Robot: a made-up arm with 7 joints. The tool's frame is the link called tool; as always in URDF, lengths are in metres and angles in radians. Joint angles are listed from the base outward.
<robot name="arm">
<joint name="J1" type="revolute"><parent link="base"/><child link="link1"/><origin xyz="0 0 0.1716" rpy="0 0 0"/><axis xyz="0 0 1"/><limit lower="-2.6" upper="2.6"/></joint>
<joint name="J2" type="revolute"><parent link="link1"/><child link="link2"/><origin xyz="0.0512 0.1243 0.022" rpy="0 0 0"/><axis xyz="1 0 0"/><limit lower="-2.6" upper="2.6"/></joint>
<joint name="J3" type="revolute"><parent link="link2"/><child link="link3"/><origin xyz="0.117 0.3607 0.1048" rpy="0 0 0"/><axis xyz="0 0 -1"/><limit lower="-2.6" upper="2.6"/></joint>
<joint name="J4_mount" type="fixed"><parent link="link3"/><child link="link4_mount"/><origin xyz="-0.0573 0.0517 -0.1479" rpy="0 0 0"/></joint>
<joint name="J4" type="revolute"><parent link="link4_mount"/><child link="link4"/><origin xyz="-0.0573 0.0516 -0.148" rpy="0 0 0"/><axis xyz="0 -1 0"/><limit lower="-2.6" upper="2.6"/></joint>
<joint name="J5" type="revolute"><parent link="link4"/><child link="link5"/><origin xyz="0.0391 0.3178 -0.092" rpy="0 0 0"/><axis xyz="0 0 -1"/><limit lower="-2.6" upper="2.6"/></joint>
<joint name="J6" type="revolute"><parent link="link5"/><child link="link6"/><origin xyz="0.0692 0.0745 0.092" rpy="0 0 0"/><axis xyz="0 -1 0"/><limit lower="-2.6" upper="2.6"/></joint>
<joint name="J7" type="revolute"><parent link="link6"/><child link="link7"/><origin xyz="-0.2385 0.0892 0.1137" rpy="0 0 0"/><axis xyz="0 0 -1"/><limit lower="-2.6" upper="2.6"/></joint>
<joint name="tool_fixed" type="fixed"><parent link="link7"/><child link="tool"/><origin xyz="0.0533 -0.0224 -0.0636" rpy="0 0 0"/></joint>
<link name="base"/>
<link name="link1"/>
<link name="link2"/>
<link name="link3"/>
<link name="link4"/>
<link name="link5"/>
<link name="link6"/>
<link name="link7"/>
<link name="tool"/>
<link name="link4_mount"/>
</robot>
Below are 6 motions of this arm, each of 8 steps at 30 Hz.
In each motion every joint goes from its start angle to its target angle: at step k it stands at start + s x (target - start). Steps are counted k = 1, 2, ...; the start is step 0. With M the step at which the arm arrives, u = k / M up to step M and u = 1 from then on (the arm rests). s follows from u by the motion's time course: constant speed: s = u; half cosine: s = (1 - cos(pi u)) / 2; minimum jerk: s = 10 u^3 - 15 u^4 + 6 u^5.
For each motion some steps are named. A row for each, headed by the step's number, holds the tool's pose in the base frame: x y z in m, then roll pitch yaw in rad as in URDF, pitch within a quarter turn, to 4 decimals.
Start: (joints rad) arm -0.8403 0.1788 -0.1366 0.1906 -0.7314 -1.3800 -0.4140
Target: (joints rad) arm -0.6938 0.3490 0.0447 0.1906 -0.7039 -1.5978 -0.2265
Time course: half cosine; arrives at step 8
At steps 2, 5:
2: 0.7332 0.7528 0.3761 0.6767 0.9766 0.7648
5: 0.7359 0.7588 0.4705 0.7686 1.0334 0.7778

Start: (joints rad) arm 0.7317 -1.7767 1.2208 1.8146 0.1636 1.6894 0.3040
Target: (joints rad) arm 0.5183 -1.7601 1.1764 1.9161 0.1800 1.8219 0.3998
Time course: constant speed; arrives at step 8
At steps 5, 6, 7, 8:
5: 0.5568 0.3889 -0.3110 -0.8816 0.5394 -1.7311
6: 0.5613 0.3769 -0.3171 -0.8723 0.5087 -1.7472
7: 0.5656 0.3648 -0.3234 -0.8633 0.4781 -1.7638
8: 0.5696 0.3527 -0.3297 -0.8545 0.4475 -1.7807

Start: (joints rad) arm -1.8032 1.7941 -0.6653 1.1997 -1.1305 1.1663 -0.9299
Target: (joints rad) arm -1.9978 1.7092 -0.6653 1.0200 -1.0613 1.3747 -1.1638
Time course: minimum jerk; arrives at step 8
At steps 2, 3, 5, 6, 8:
2: 0.3841 0.0451 0.9678 2.6813 -0.0577 0.9206
3: 0.4003 0.0339 0.9705 2.6764 -0.0462 0.8724
5: 0.4408 0.0004 0.9763 2.6590 -0.0240 0.7497
6: 0.4554 -0.0138 0.9781 2.6511 -0.0187 0.7042
8: 0.4640 -0.0229 0.9791 2.6461 -0.0165 0.6771

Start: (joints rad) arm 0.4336 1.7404 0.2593 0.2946 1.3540 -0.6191 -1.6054
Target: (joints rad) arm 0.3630 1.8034 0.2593 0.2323 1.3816 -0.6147 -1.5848
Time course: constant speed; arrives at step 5
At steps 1, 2, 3, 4, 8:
1: 0.3659 0.0891 1.0429 2.2919 0.0640 0.1344
2: 0.3731 0.0778 1.0390 2.3070 0.0747 0.1366
3: 0.3799 0.0664 1.0349 2.3223 0.0849 0.1391
4: 0.3864 0.0549 1.0309 2.3377 0.0947 0.1418
8: 0.3926 0.0433 1.0267 2.3532 0.1040 0.1448

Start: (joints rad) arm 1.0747 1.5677 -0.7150 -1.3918 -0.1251 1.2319 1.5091
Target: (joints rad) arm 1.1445 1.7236 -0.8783 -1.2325 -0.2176 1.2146 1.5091
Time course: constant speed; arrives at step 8
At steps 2, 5, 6, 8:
2: -0.4737 -0.2480 0.7034 1.6361 0.7029 1.3231
5: -0.4534 -0.2725 0.6750 1.7594 0.6046 1.4057
6: -0.4469 -0.2795 0.6654 1.7972 0.5704 1.4289
8: -0.4345 -0.2918 0.6464 1.8687 0.5005 1.4696

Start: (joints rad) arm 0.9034 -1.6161 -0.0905 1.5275 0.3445 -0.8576 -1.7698
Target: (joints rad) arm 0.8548 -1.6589 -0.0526 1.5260 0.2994 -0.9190 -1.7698
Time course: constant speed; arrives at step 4
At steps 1, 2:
1: -0.0967 -0.1790 -0.7737 0.2983 1.2989 -2.8581
2: -0.0885 -0.1808 -0.7747 0.3611 1.3156 -2.8233

